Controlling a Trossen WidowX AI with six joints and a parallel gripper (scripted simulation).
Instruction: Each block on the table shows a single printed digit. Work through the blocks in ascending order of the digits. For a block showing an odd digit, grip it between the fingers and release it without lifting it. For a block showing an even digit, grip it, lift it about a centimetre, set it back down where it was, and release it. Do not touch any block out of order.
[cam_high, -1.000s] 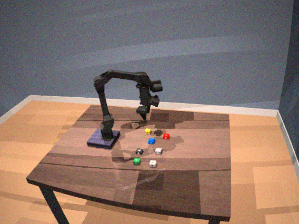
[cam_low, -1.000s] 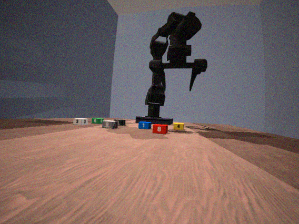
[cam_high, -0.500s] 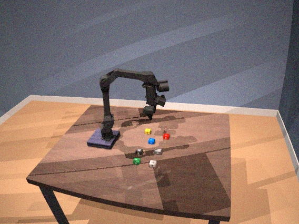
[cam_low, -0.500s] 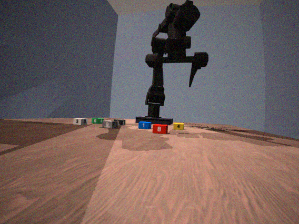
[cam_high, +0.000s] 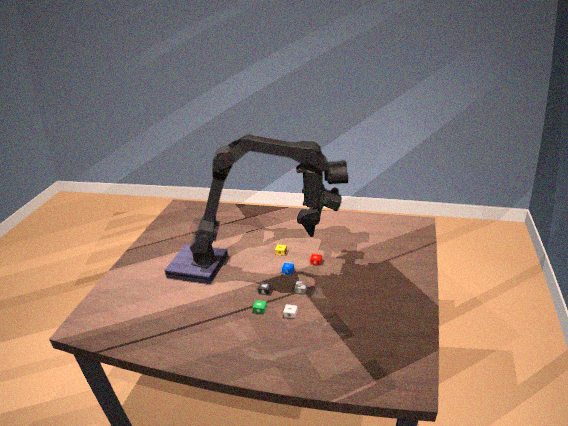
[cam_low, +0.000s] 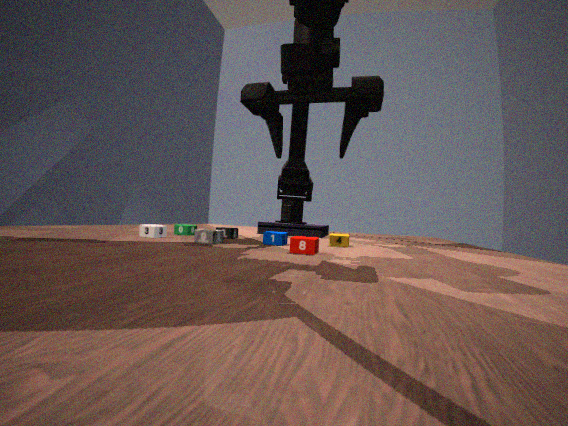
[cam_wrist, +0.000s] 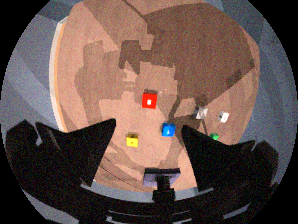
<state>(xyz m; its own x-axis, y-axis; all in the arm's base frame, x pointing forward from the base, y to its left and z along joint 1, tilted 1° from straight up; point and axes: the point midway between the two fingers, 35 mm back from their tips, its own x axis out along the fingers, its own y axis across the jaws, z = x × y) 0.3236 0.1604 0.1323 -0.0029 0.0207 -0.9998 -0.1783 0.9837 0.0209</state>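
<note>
The green block is 270 mm to the right of my gripper tip, 110 mm below it and 60 mm behind it. From my gripper tip the other things lie so: red block marked 8 (110 mm below); yellow block marked 4 (130 mm behind, 110 mm below, 10 mm to the left); blue block marked 1 (110 mm below, 80 mm to the right, 60 mm behind).
</note>
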